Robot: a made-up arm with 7 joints.
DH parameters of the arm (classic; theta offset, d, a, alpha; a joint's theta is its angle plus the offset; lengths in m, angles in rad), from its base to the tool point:
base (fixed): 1.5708 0.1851 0 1.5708
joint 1: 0 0.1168 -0.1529 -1.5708
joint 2: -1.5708 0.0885 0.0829 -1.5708
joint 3: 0 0.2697 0.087 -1.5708
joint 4: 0 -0.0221 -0.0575 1.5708
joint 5: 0 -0.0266 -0.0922 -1.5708
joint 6: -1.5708 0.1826 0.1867 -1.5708
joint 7: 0 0.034 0.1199 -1.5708
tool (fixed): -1.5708 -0.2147 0 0
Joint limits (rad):
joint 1: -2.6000..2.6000
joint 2: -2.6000..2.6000
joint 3: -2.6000..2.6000
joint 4: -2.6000..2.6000
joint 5: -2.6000..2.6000
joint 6: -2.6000..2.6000
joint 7: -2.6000..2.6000
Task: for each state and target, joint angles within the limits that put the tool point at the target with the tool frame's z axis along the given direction. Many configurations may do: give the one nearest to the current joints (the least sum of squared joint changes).
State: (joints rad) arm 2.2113 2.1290 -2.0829 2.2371 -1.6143 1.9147 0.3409
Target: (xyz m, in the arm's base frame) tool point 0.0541 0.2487 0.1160 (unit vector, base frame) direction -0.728 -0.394 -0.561
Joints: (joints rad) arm 2.0092 1.8384 -2.1033 2.1106 -1.3335 1.7910 0.4333
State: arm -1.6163 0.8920 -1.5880 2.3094 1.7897 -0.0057 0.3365
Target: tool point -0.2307 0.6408 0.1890 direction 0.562 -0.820 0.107
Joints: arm -1.6791 0.7178 -1.7650 2.3320 1.8143 -0.0583 0.3912
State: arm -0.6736 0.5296 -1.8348 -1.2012 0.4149 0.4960 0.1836
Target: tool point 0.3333 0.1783 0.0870 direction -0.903 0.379 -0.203
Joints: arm -0.6090 0.8934 -1.8442 -0.8383 0.6958 0.6989 -0.8332
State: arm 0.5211 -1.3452 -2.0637 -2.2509 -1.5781 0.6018 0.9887
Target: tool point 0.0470 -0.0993 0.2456 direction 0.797 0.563 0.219
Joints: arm -0.0324 -0.5711 -1.9018 -2.4909 -2.0252 0.6460 1.7998
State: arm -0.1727 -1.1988 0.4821 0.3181 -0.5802 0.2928 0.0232
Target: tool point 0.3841 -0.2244 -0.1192 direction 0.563 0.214 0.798
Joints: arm -0.4842 -0.7726 0.7644 0.5919 -0.4243 0.8033 -0.1741
